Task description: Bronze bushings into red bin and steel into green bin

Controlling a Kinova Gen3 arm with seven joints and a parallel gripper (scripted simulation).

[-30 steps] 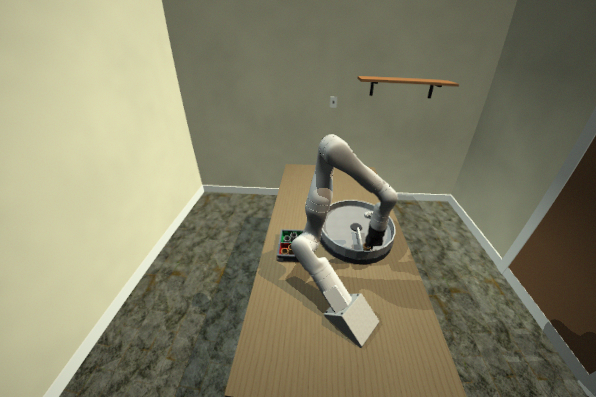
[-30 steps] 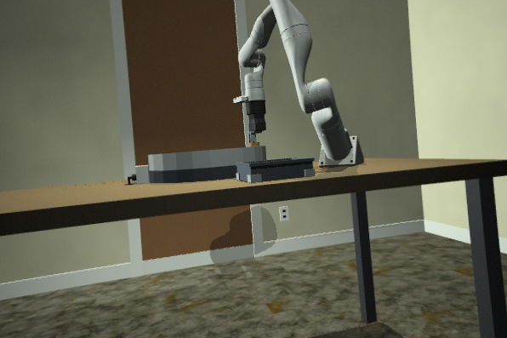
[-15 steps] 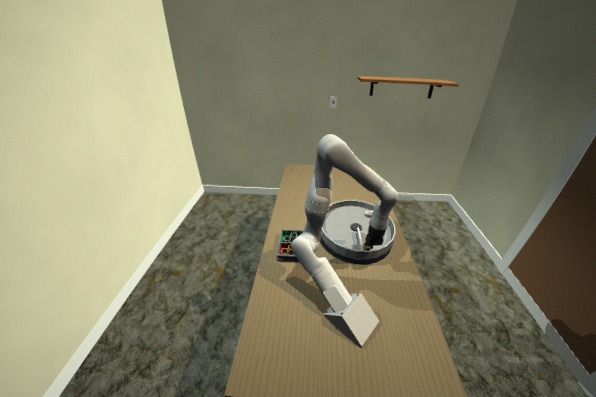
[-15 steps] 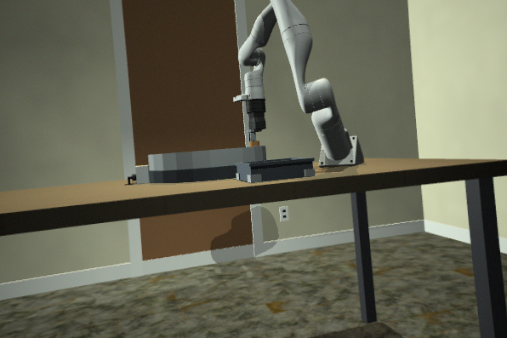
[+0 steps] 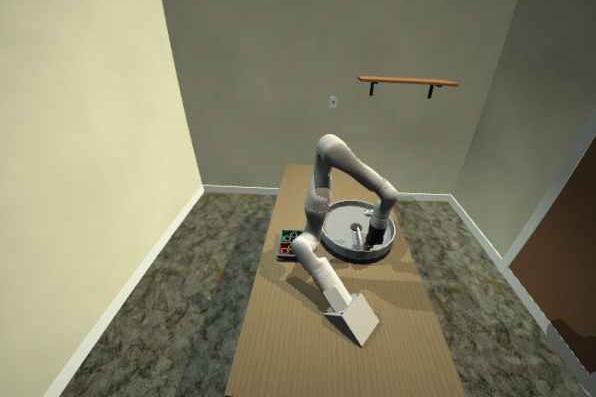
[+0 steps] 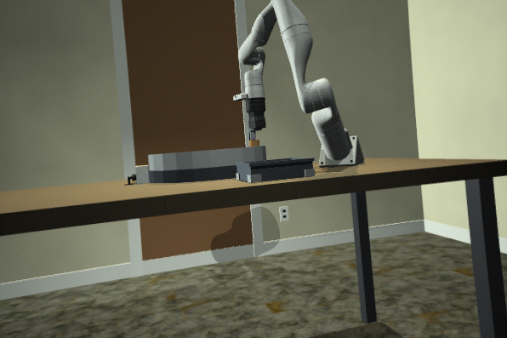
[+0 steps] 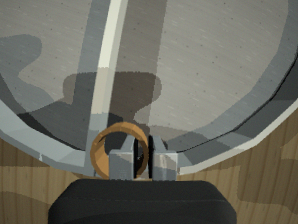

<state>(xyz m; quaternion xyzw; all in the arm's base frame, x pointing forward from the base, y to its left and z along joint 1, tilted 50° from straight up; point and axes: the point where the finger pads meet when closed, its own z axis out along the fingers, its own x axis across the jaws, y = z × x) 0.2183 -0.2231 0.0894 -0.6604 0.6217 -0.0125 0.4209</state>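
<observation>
Right now my hand is 40 cm to the right of the bin tray and 9 cm above it. Also, from my hand: grey turntable (17 cm ahead, 6 cm to the left, 6 cm below).
</observation>
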